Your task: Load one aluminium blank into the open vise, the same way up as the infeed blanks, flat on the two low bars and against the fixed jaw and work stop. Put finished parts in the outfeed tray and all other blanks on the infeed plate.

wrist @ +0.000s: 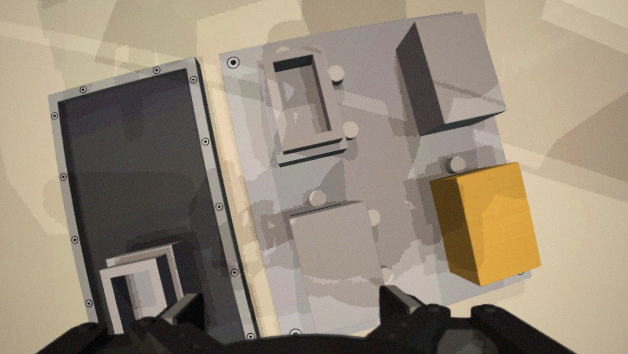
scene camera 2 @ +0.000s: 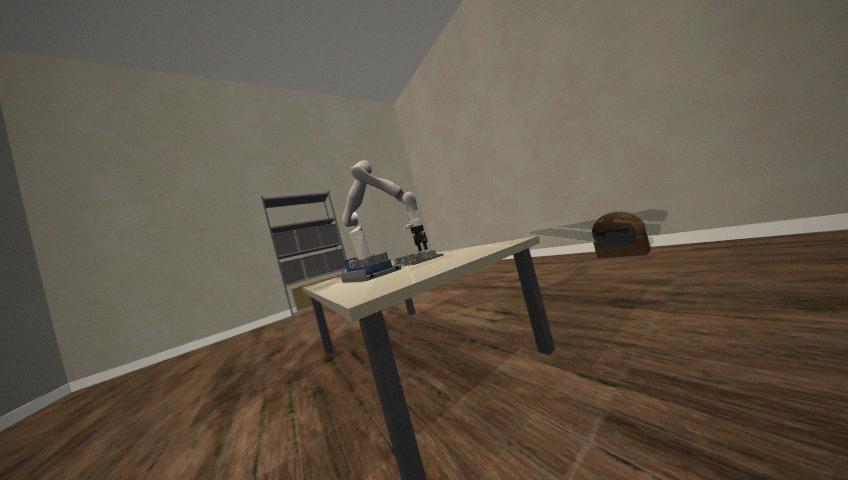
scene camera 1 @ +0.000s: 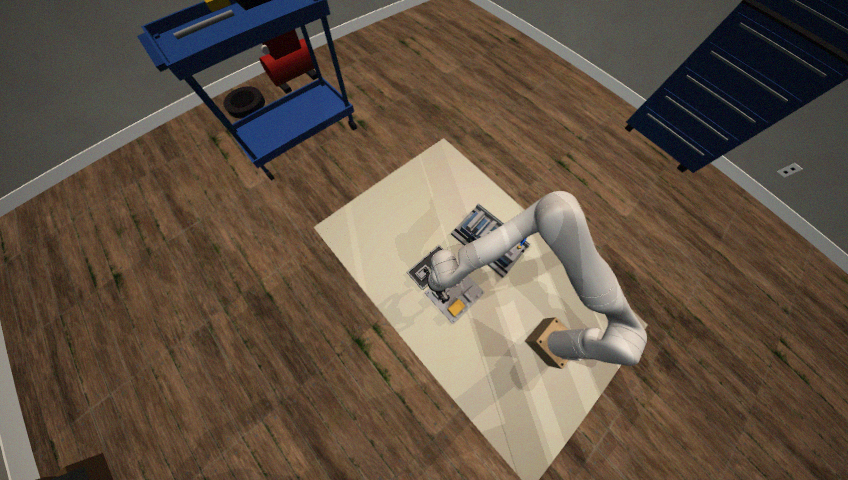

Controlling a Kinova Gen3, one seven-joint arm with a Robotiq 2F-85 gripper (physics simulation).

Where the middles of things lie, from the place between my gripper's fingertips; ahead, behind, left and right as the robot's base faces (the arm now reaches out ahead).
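My hand is 7 cm past the grey infeed plate (scene camera 1: 455,293), 6 cm to the left of it and 4 cm above it. There's a dark outfeed tray (wrist: 138,176) that's 8 cm ahead of my hand, 6 cm to the right of it and 4 cm below it. The brass blank (wrist: 485,221) is 12 cm behind my hand, 2 cm to the right of it and 2 cm below it.
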